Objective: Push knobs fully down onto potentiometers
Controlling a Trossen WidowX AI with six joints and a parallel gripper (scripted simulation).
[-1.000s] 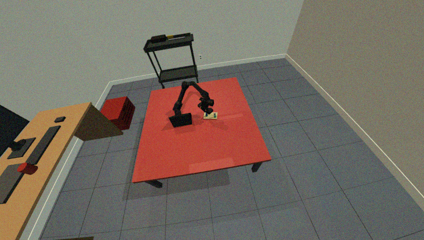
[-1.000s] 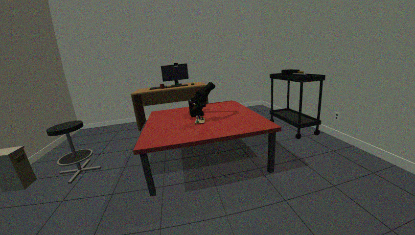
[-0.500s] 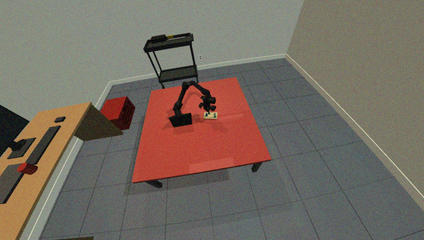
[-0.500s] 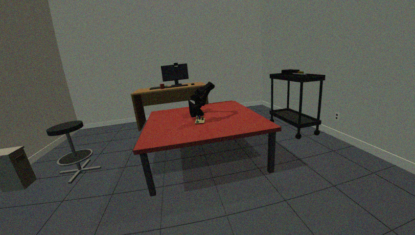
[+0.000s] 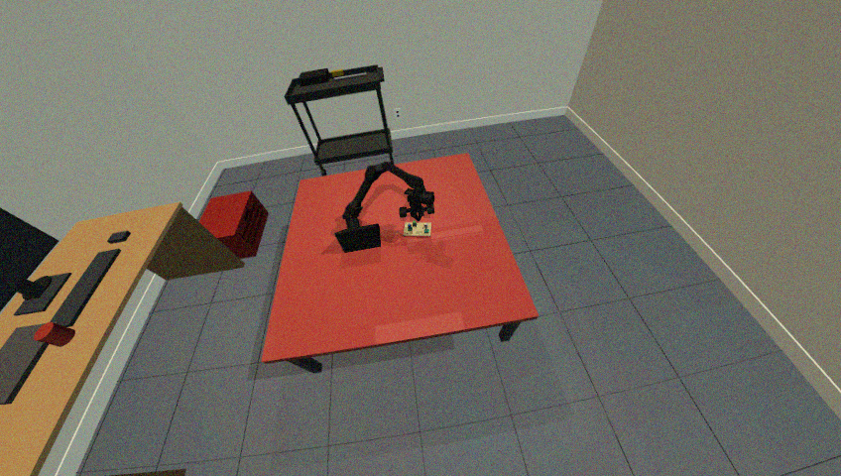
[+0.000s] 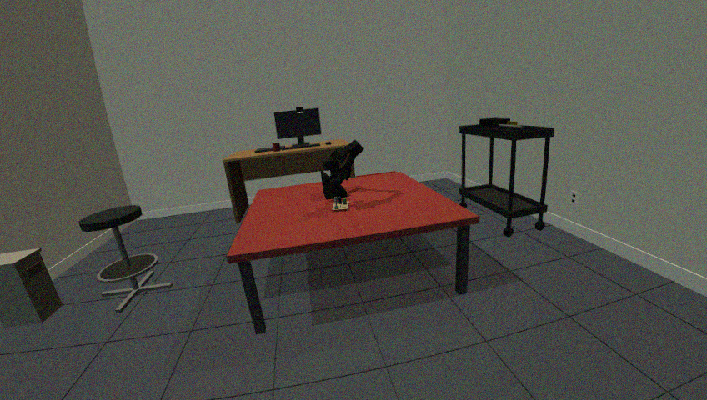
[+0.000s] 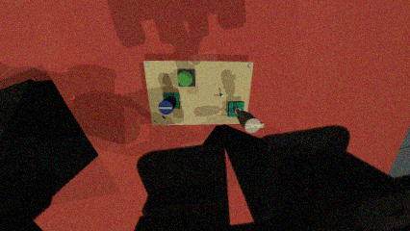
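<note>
Now: the grey knob 4 cm ahead of my gripper tip, 1 cm to the right of it and 3 cm below it. From my gripper tip the other things lie so: blue knob (6 cm behind, 2 cm to the left, 6 cm below).
</note>
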